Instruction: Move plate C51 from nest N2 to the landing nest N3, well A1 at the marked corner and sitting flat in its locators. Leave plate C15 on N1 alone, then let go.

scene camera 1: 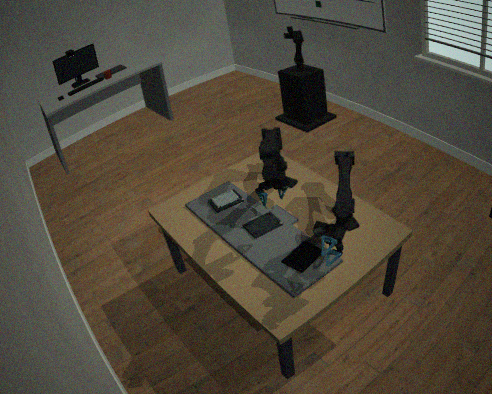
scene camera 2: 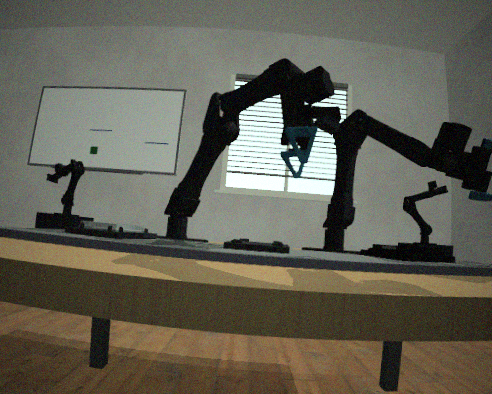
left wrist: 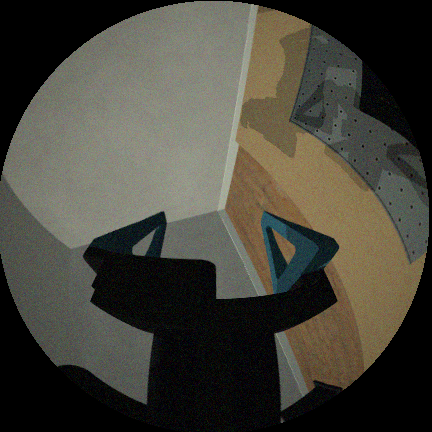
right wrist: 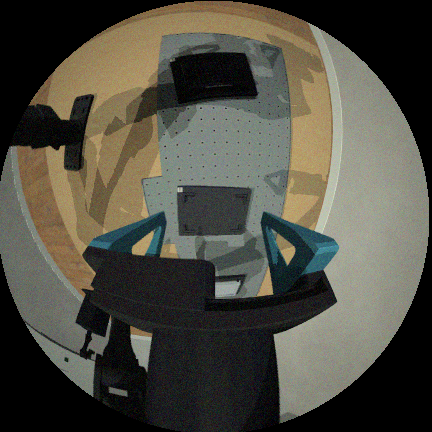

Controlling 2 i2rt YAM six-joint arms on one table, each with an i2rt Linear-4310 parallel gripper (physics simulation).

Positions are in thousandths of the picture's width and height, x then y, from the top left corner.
Note:
The left gripper (left wrist: 494,501) is open, holding nothing. Also in view: a black gridded plate (right wrist: 469,168). The right gripper (scene camera 2: 611,435) is open, with nothing in its grasp. Further things: a dark nest (right wrist: 466,487).
The right gripper also shows in the right wrist view (right wrist: 494,501).

